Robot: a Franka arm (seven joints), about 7 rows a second.
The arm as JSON. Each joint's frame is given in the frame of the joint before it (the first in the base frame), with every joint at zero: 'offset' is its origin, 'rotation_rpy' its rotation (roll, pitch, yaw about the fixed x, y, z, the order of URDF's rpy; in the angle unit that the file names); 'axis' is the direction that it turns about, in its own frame. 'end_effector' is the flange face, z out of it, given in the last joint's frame.
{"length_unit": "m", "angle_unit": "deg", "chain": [
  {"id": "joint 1", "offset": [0.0, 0.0, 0.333], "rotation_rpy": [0.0, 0.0, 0.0], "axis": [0.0, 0.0, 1.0]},
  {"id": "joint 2", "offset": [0.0, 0.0, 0.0], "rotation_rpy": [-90.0, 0.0, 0.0], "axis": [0.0, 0.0, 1.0]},
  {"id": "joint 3", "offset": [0.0, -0.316, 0.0], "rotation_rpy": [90.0, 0.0, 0.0], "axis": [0.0, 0.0, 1.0]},
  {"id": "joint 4", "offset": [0.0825, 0.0, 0.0], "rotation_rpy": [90.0, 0.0, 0.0], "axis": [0.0, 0.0, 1.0]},
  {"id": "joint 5", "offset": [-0.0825, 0.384, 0.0], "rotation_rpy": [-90.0, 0.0, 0.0], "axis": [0.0, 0.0, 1.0]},
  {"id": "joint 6", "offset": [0.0, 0.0, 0.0], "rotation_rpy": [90.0, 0.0, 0.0], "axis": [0.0, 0.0, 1.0]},
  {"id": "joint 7", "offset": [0.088, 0.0, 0.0], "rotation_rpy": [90.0, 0.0, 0.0], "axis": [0.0, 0.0, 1.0]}
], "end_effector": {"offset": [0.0, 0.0, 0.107], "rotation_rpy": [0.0, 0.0, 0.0]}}
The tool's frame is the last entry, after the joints.
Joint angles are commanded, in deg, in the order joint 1, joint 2, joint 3, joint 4, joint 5, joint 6, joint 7. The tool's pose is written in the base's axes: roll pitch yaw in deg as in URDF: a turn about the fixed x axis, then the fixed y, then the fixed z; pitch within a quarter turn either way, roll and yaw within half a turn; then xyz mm. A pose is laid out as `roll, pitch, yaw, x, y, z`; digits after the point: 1 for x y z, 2 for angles.
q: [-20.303, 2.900, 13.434, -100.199, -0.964, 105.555, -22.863]
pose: 178.77, -2.23, 16.22, 578.7, -73.6, 535.4
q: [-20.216, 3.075, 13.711, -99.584, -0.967, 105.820, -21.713]
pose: 178.60, -2.94, 15.44, 581.3, -70.5, 539.3
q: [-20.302, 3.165, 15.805, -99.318, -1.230, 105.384, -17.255]
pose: 178.78, -2.78, 13.04, 583.2, -51.0, 540.3
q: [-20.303, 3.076, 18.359, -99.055, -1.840, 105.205, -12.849]
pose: 178.47, -2.96, 11.33, 584.6, -26.2, 543.5
